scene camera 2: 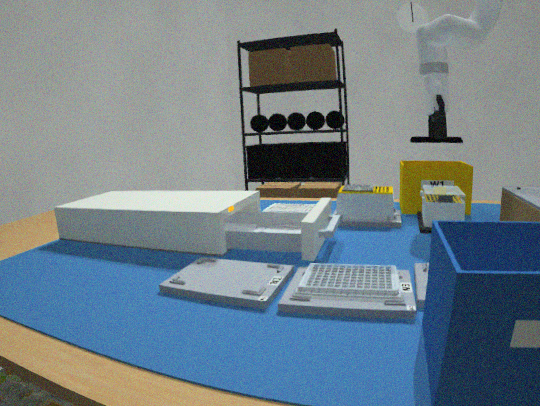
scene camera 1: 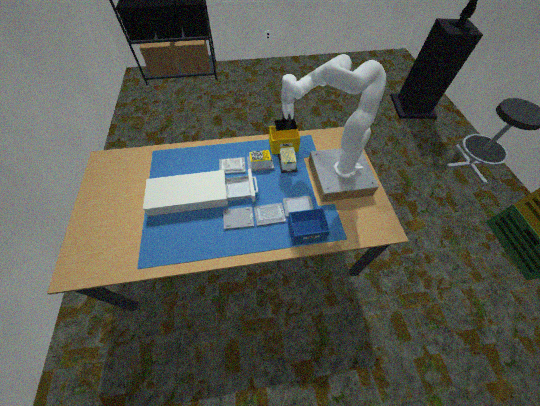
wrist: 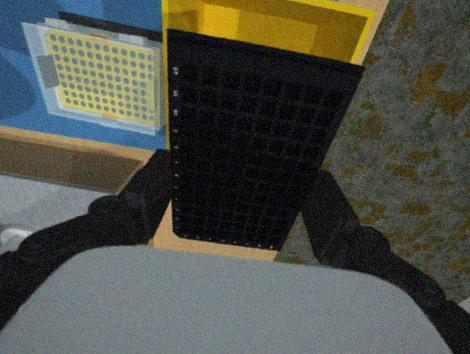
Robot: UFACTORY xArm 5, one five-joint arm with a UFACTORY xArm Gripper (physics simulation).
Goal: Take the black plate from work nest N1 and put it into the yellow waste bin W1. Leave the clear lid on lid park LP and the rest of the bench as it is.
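Seen in the pictures: gripper, fingertip midpoint: [scene camera 2: 437, 138] [scene camera 1: 286, 123] [wrist: 241, 180]; arm's base, origin of the base link: [scene camera 1: 344, 169].
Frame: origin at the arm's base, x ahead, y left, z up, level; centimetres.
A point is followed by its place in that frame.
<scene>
My gripper [scene camera 1: 286, 120] @(x 34.5, y -27.0, z 9.7 cm) [scene camera 2: 438, 132] @(x 34.5, y -27.0, z 9.7 cm) [wrist: 241, 180] @(x 34.5, y -27.0, z 9.7 cm) is shut on the black plate [scene camera 1: 285, 125] @(x 35.2, y -25.0, z 10.3 cm) [scene camera 2: 436, 140] @(x 34.6, y -22.7, z 9.4 cm) [wrist: 260, 140] @(x 37.0, y -27.3, z 9.2 cm), with a finger at each long side. The plate looks level. It is above the yellow waste bin W1 [scene camera 1: 277, 146] @(x 39.6, y -19.3, z -1.8 cm) [scene camera 2: 412, 177] @(x 40.4, y -19.2, z 0.5 cm) [wrist: 270, 30] @(x 42.6, y -26.9, z -8.2 cm), with a gap over the rim in scene camera 2. In the wrist view the plate hides part of the bin's opening. Work nest N1 [scene camera 1: 238, 218] @(x 60.9, y 30.3, z -7.4 cm) [scene camera 2: 225, 281] @(x 60.2, y 31.5, z -7.4 cm) holds no plate. I cannot tell the clear lid on lid park LP for certain.
A box with a yellow perforated top [scene camera 1: 288, 158] @(x 32.9, y -8.4, z -0.9 cm) [scene camera 2: 443, 205] @(x 32.6, y -5.6, z -3.1 cm) [wrist: 102, 75] @(x 34.0, y -12.5, z -0.9 cm) stands beside the bin. Another yellow-topped box [scene camera 1: 260, 156] @(x 50.1, y -9.7, z -0.9 cm) [scene camera 2: 365, 206] @(x 49.6, y -6.6, z -4.5 cm) is nearby. A white unit [scene camera 1: 185, 192] @(x 90.3, y 18.6, z -0.2 cm) [scene camera 2: 145, 225] @(x 83.1, y 24.8, z -3.2 cm) has its drawer out. A blue bin [scene camera 1: 308, 227] @(x 22.6, y 34.6, z -8.2 cm) [scene camera 2: 442, 300] @(x 32.3, y 41.5, z -0.5 cm) stands at the front right.
</scene>
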